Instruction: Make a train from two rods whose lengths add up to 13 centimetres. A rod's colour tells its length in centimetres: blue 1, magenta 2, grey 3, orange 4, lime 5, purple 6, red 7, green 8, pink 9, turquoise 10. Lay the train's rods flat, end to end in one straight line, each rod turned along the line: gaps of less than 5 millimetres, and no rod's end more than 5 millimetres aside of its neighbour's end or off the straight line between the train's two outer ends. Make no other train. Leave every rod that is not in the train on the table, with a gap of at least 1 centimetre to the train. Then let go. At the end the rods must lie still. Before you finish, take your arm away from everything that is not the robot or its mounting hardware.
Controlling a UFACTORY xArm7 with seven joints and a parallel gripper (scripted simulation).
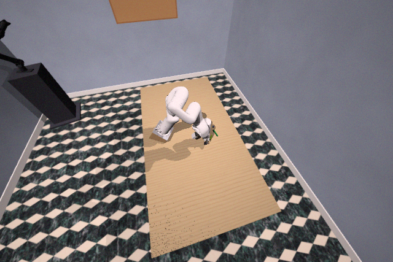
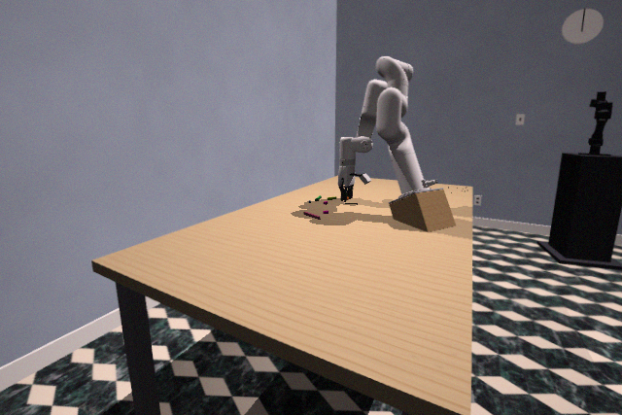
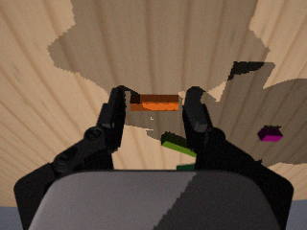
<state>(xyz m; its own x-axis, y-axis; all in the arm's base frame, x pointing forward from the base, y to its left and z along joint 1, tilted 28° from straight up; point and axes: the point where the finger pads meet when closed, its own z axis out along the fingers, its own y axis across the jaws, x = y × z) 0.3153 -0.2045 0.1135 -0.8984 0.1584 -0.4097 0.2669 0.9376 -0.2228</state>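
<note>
Now: hand 2 cm above the orange rod. The rest, counted from my hand: blue rod: 16 cm ahead, 11 cm to the left, 2 cm below; green rod: 14 cm ahead, 4 cm to the left, 2 cm below; lime rod: 7 cm ahead, 2 cm below, 1 cm to the left.
</note>
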